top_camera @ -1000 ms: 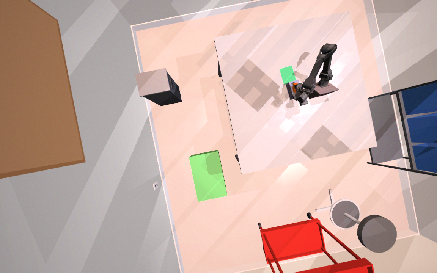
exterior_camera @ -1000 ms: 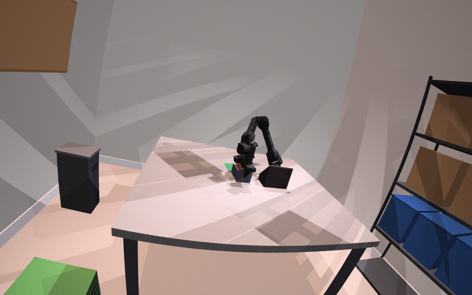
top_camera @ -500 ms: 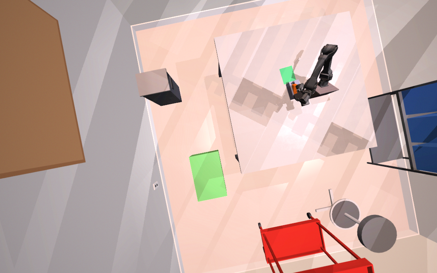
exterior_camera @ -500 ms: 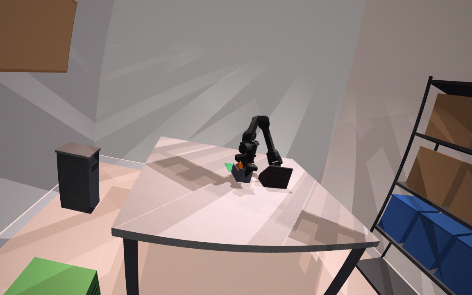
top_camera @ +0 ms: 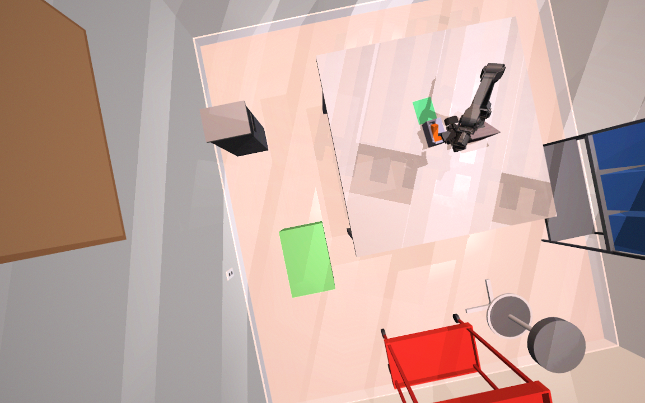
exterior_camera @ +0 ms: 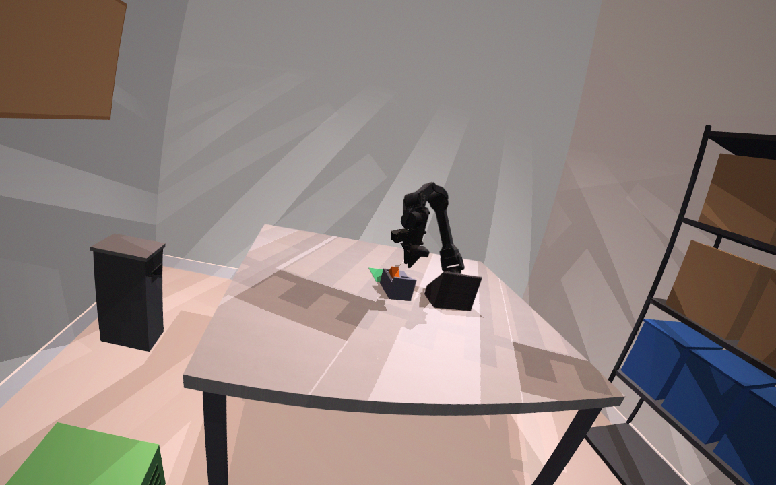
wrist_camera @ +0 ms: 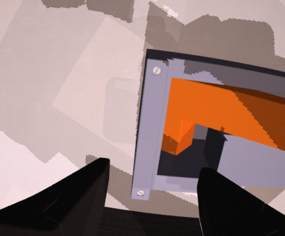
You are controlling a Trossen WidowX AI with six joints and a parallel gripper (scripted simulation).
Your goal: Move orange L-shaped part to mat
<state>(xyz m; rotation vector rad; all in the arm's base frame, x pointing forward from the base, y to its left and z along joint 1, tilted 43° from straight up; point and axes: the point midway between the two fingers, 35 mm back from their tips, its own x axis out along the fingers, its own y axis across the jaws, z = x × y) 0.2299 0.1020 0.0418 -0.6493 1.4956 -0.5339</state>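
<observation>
The orange L-shaped part lies 5 cm to the right of my gripper tip and 9 cm below it. The rest, counted from my gripper tip: green mat (1 cm ahead, 22 cm to the right, 15 cm below); then tray (7 cm to the right, 15 cm below).
</observation>
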